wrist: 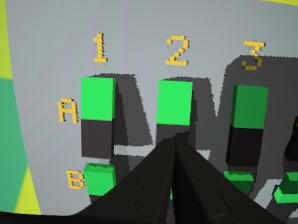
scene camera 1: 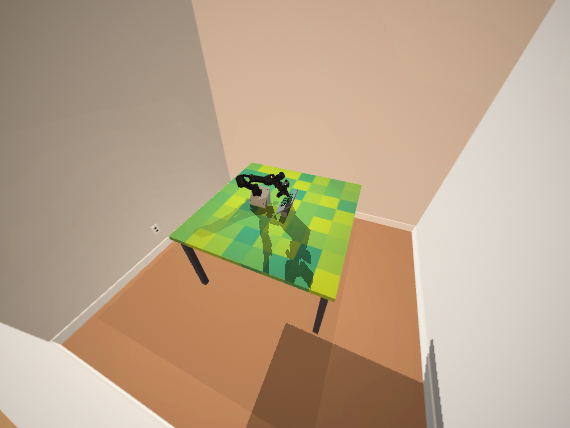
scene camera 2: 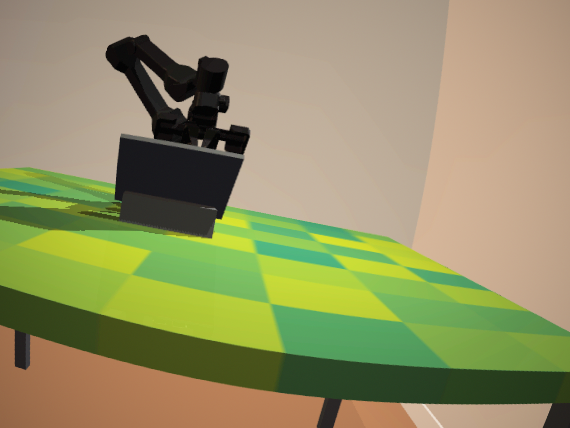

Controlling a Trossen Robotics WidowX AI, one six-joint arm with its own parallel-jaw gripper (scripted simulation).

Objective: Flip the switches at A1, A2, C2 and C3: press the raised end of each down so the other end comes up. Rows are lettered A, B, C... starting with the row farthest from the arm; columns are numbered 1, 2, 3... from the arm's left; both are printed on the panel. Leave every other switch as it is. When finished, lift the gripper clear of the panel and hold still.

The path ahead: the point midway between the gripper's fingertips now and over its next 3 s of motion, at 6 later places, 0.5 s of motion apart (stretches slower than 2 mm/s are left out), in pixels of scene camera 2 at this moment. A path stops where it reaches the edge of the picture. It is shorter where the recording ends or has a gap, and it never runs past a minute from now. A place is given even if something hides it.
My gripper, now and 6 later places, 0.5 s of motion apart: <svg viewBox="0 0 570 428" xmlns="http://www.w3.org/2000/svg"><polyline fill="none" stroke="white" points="196,164 195,165 195,165 201,147 196,159 191,175 190,181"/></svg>
